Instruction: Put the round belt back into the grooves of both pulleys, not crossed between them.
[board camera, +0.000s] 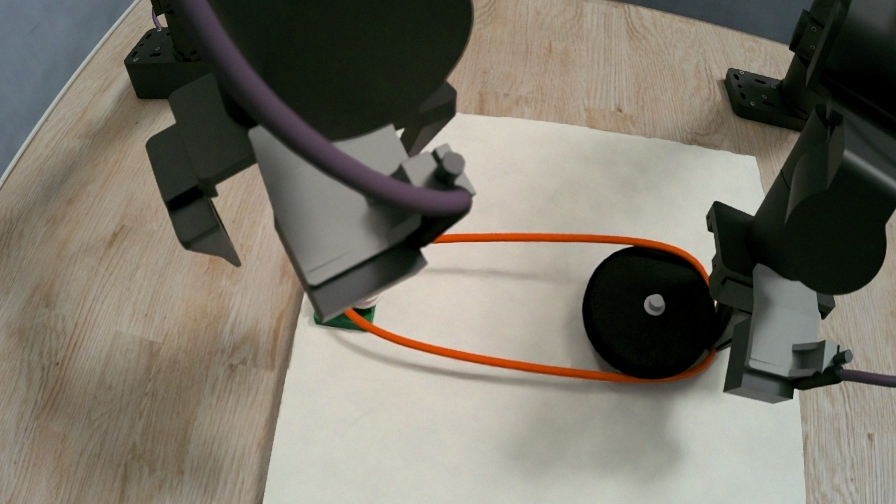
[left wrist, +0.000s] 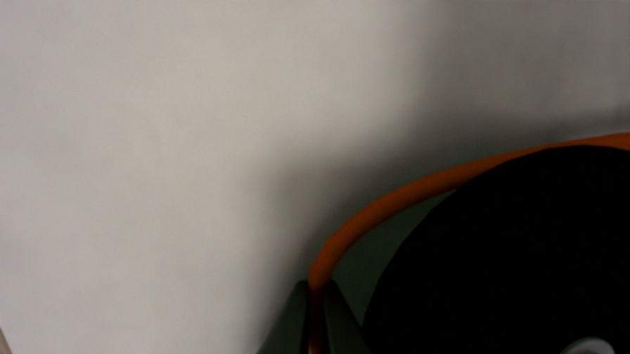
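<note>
The orange belt (board camera: 501, 237) (left wrist: 395, 202) is a long uncrossed loop. Its front strand runs against the front rim of the large black pulley (board camera: 632, 332) (left wrist: 525, 250), partly hidden under the top disc's edge; its back strand passes along the back rim. My left gripper (board camera: 721, 329) (left wrist: 315, 295) is shut on the belt at the pulley's right side in the board view, where the loop stands slightly off the disc. My right gripper (board camera: 319, 200) is open, high over the belt's left end. It hides most of the small pulley; the whitish part (board camera: 368, 300) and green base (board camera: 343, 321) show.
A cream sheet (board camera: 532, 445) lies under the pulleys on the wooden table (board camera: 156, 388). The arm bases (board camera: 150, 72) (board camera: 751, 94) stand at the back left and back right. The right arm's purple cable (board camera: 281, 119) crosses the board view.
</note>
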